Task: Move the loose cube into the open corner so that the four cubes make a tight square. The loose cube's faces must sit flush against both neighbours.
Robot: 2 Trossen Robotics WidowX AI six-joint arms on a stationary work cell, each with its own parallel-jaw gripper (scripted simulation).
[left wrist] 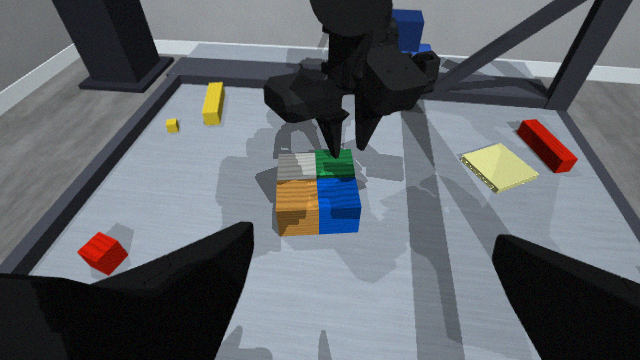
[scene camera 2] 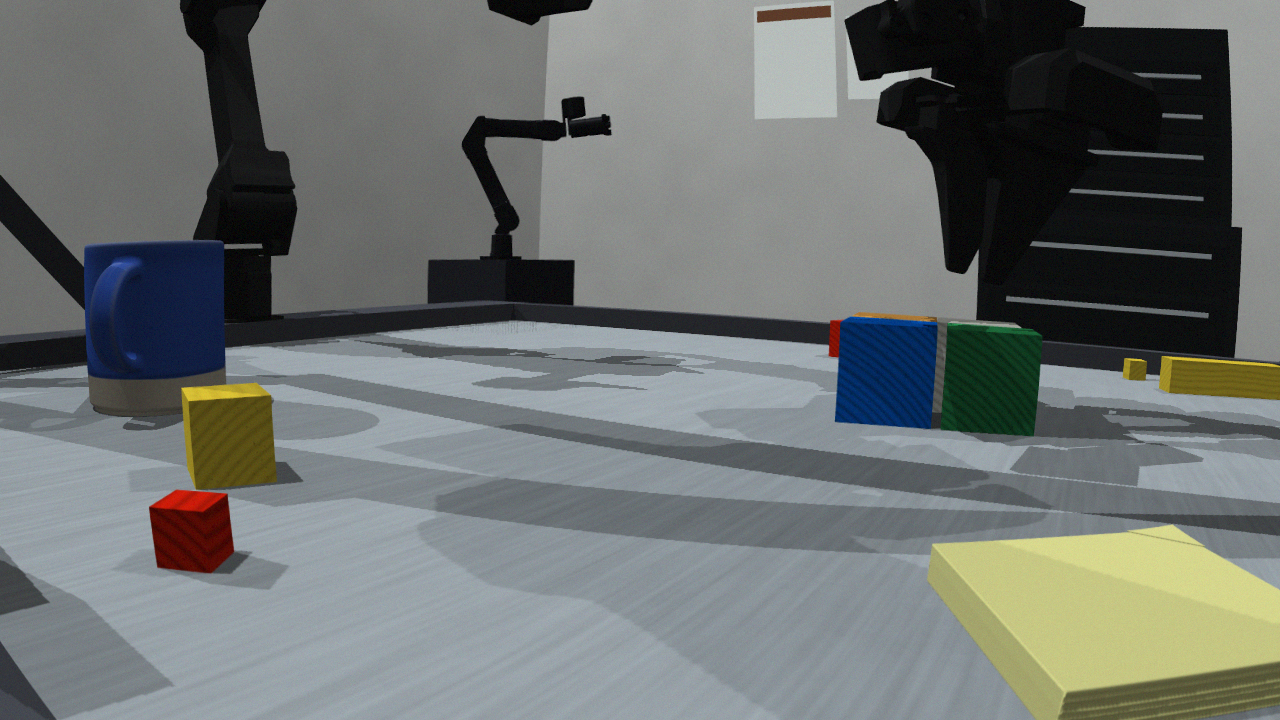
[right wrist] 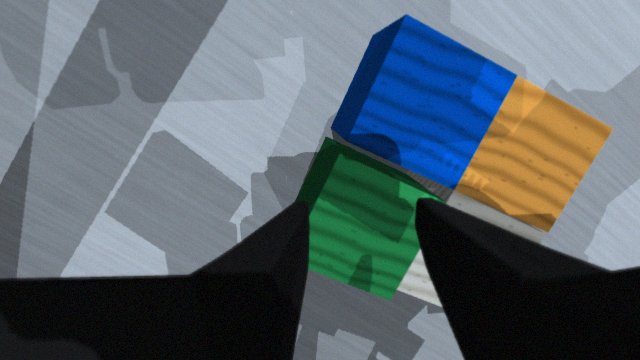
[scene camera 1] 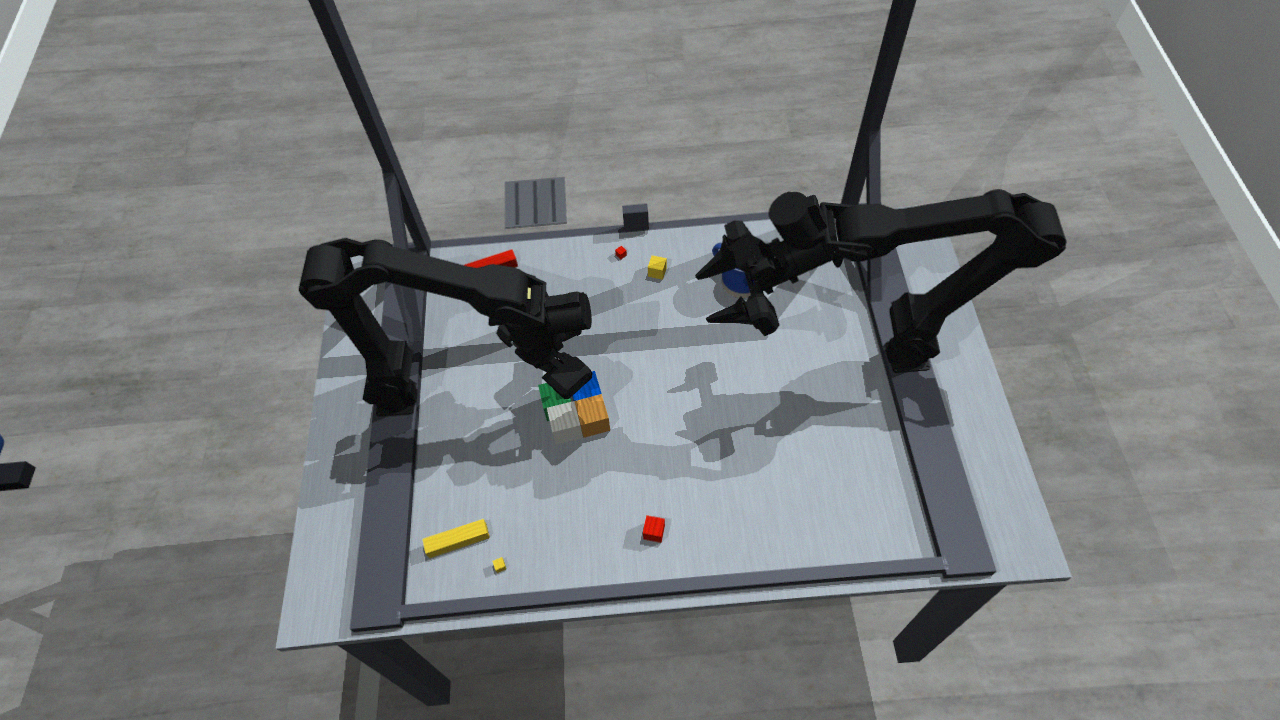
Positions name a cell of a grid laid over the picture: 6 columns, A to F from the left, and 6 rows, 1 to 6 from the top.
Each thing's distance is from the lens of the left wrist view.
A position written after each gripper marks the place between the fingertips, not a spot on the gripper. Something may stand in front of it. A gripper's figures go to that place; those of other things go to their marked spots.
left gripper (left wrist: D5): 12 cm
right gripper (left wrist: D3): 41 cm
green cube (left wrist: D3): 43 cm
